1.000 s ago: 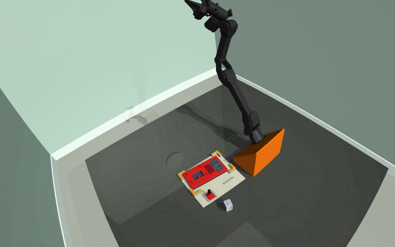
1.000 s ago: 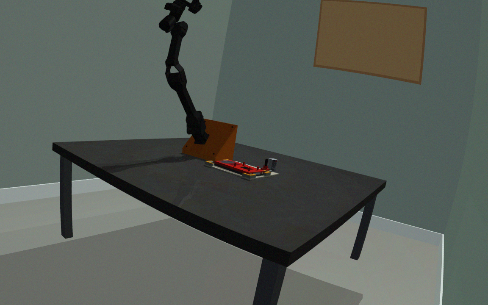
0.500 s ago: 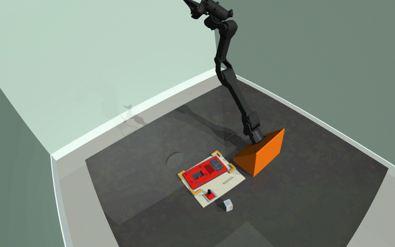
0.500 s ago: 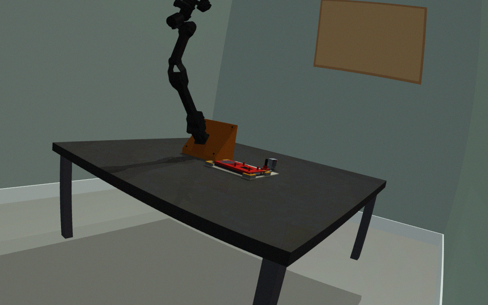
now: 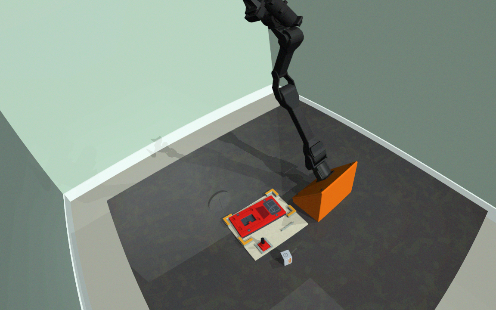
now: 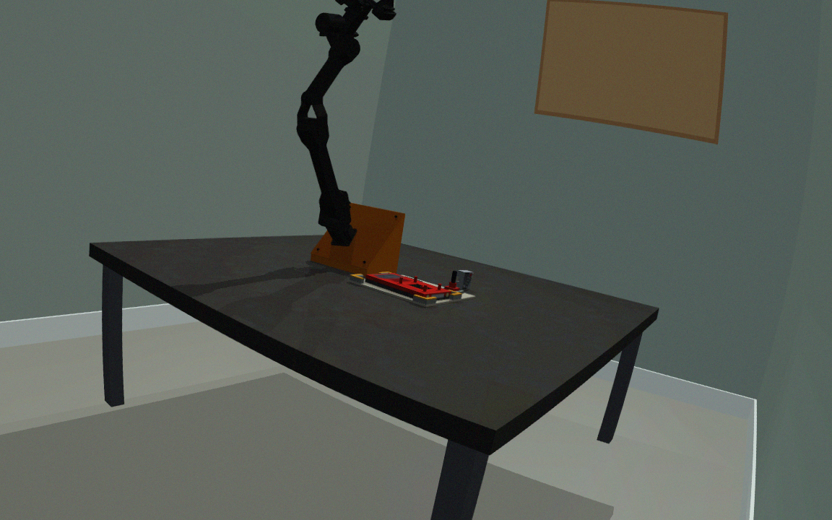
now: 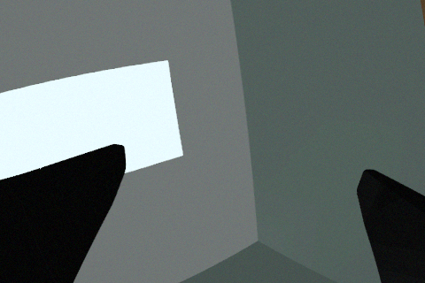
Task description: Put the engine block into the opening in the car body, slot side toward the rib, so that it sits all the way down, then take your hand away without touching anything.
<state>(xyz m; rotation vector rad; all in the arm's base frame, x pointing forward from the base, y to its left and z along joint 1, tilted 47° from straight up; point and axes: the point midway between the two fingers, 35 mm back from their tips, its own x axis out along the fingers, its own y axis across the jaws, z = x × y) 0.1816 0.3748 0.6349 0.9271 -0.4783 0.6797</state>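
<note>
My gripper tip is 240 mm short of the engine block, 290 mm to the right of it and 810 mm above it.
</note>
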